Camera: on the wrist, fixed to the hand. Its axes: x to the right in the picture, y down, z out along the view.
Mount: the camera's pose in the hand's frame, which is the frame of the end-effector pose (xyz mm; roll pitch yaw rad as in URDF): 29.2 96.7 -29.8 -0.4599 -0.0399 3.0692
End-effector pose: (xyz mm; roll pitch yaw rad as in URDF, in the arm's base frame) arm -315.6 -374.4 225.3 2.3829 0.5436 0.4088
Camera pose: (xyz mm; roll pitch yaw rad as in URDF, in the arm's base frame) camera -231.1 -391.9 285.6 -2.8940 -0.5624 -2.6382
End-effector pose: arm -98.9 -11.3 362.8 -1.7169 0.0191 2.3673
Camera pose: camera -88.1 39.0 270.9 1.2550 0.0583 -0.8033
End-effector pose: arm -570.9 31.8 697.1 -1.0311 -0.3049 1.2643
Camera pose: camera -576.6 93.8 612.1 0.5455 0.3456 -1.9532
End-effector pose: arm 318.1 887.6 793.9 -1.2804 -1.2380 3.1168
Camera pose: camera 213.0 891.1 788.4 0.6148 1.2899 -0.2389
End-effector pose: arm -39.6 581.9 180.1 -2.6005 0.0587 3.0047
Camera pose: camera -53.7 683.0 154.2 2.1382 0.0128 -0.0955
